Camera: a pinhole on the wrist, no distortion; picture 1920 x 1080 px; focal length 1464.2 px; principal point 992.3 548.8 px. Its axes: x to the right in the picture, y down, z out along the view. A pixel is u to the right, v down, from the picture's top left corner.
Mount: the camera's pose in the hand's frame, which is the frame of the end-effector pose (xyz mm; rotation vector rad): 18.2 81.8 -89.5 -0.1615 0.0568 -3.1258
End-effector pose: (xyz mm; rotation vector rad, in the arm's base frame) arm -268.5 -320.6 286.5 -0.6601 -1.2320 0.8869
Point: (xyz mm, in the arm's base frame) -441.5 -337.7 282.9
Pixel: 1437 786
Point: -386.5 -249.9 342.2
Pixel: 748 939
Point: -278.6 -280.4 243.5
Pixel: 1258 881
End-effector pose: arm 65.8 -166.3 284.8 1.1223 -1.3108 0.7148
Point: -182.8 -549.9 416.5
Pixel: 770 382
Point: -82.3 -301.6 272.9
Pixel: 1317 471
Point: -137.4 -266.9 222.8
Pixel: 1701 169
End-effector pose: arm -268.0 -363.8 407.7 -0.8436 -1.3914 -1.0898
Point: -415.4 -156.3 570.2
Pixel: 570 1034
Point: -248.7 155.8 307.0
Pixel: 1597 256
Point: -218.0 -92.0 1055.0
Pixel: outside the picture
